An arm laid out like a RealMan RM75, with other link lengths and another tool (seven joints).
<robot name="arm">
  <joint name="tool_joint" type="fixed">
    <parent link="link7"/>
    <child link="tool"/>
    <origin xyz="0.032 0.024 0.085" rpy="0.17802 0 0.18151"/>
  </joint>
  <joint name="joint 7" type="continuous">
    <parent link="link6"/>
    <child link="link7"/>
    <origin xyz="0 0 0.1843"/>
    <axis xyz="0 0 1"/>
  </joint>
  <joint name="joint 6" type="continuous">
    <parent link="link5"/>
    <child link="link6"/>
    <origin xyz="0 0 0"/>
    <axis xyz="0 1 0"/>
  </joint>
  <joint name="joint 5" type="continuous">
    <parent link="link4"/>
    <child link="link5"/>
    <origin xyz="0 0 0.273"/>
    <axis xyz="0 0 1"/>
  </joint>
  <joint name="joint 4" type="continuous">
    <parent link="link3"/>
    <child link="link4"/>
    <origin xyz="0 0 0"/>
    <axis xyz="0 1 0"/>
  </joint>
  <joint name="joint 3" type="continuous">
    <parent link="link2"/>
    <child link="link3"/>
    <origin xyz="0 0 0.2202"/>
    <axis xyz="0 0 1"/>
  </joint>
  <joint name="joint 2" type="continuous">
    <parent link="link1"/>
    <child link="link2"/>
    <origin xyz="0 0 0"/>
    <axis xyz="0 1 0"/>
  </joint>
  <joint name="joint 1" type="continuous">
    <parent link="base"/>
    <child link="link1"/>
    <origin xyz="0 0 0.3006"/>
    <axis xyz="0 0 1"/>
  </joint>
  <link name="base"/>
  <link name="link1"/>
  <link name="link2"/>
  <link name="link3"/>
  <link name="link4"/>
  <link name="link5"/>
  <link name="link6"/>
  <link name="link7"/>
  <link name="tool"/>
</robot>
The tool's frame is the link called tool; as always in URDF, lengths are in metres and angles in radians. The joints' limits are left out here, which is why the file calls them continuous.
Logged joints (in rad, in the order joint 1, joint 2, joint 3, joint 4, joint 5, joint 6, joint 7), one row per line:
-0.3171 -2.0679 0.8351 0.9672 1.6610 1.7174 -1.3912
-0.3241 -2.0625 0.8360 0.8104 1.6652 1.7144 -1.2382
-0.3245 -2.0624 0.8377 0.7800 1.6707 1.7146 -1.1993
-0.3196 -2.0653 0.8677 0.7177 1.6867 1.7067 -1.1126
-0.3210 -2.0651 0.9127 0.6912 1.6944 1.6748 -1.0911
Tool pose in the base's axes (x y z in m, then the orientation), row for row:
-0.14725 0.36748 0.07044 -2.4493 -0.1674 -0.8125
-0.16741 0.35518 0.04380 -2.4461 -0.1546 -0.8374
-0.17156 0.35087 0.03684 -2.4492 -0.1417 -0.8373
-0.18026 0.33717 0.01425 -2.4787 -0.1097 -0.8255
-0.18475 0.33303 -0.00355 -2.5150 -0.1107 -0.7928
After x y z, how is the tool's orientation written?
As a rotation vector, in radians.
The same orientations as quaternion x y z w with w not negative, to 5 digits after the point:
-0.91083 -0.06225 -0.30215 0.27425
-0.90873 -0.05743 -0.31110 0.27227
-0.90940 -0.05261 -0.31089 0.27123
-0.91525 -0.04051 -0.30481 0.26034
-0.92301 -0.04063 -0.29096 0.24850

